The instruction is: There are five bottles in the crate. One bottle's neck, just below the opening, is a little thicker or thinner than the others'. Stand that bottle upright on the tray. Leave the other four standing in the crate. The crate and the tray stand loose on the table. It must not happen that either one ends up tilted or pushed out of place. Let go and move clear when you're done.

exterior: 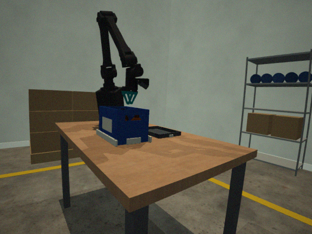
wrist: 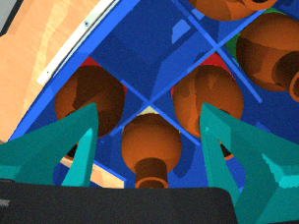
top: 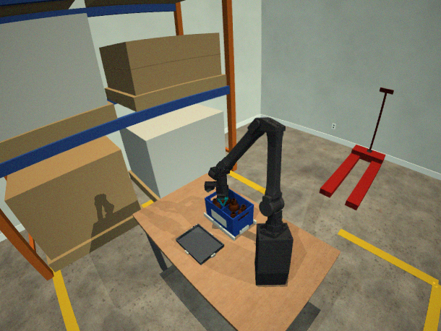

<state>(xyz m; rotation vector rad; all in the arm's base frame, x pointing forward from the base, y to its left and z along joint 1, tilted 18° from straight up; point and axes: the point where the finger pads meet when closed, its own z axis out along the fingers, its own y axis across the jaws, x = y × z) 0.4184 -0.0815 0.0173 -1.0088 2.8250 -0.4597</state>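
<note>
The crate lies 120 mm below my hand, 40 mm to the right of it and 10 mm behind it. Round my hand: bottle: 120 mm below, 90 mm ahead, 10 mm to the right; then dark tray: 240 mm to the left, 190 mm below.
</note>
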